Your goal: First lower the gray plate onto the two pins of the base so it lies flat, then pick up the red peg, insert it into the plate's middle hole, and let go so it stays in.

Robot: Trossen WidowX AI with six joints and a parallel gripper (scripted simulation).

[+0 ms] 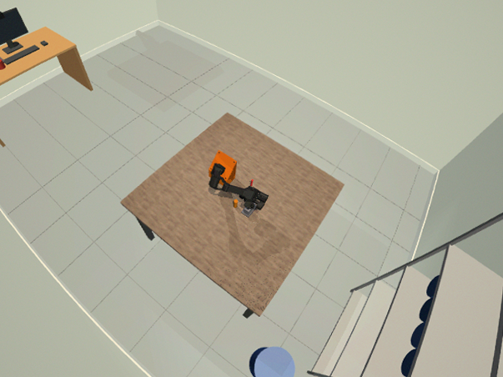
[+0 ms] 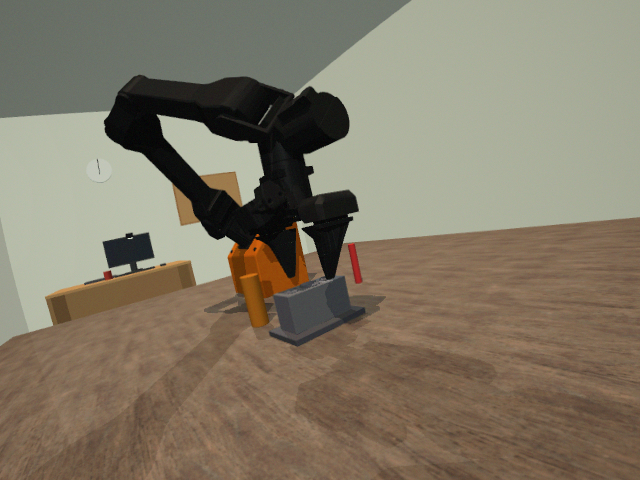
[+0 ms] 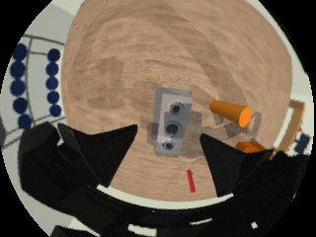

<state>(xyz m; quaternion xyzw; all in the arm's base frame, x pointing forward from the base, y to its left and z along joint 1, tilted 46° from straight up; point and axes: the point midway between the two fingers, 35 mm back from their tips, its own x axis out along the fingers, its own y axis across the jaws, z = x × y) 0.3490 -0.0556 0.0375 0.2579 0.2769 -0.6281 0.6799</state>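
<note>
The gray plate is 20 mm below my gripper tip. The rest, counted from my gripper tip: flat base: 60 mm below; red peg: 180 mm to the left, 120 mm behind, 30 mm below; orange cylinder: 100 mm behind, 50 mm to the right, 30 mm below.
</note>
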